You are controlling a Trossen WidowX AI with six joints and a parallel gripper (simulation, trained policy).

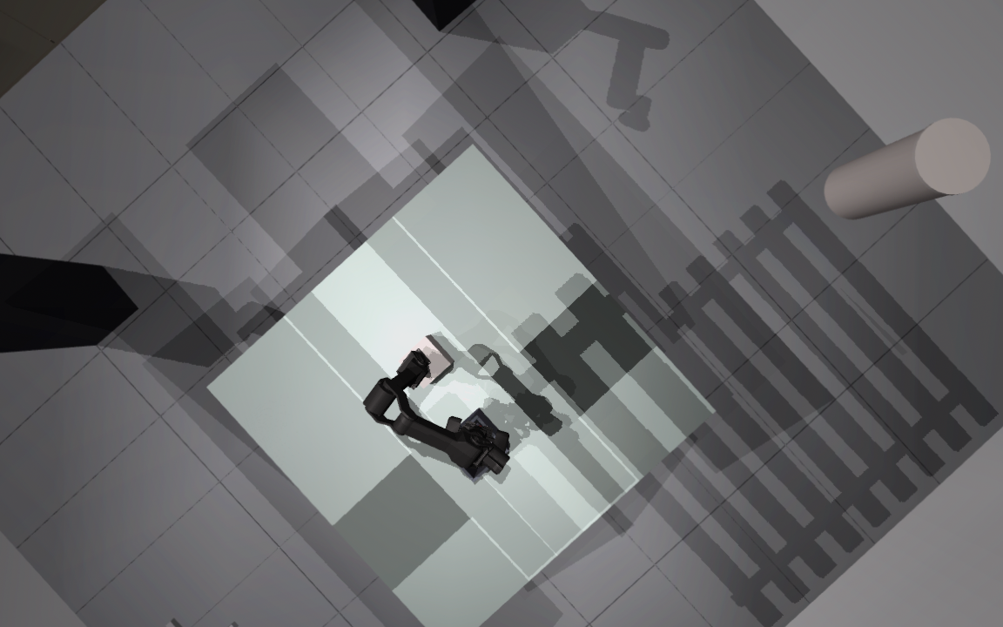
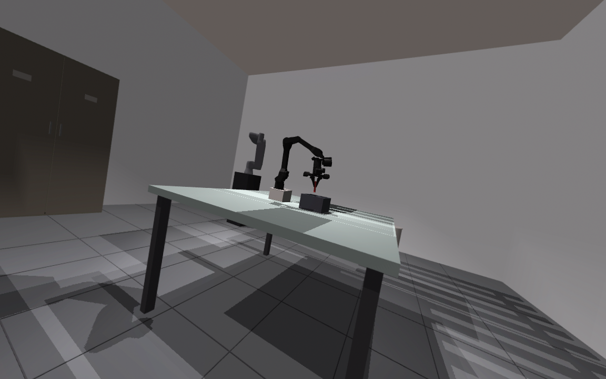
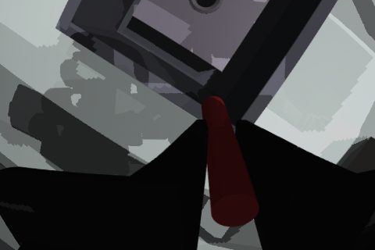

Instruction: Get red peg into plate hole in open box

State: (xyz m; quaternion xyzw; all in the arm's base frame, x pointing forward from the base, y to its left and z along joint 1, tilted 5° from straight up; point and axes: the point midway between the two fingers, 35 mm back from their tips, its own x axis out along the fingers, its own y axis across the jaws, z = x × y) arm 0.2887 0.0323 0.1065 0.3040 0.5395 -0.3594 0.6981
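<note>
Now: gripper tip 5 cm short of the grey plate, 6 cm to the left of it and 11 cm above it. From my gripper tip the other things lie so: dark box (5 cm ahead, 6 cm to the right, 13 cm below); then red peg (right at my gripper tip).
</note>
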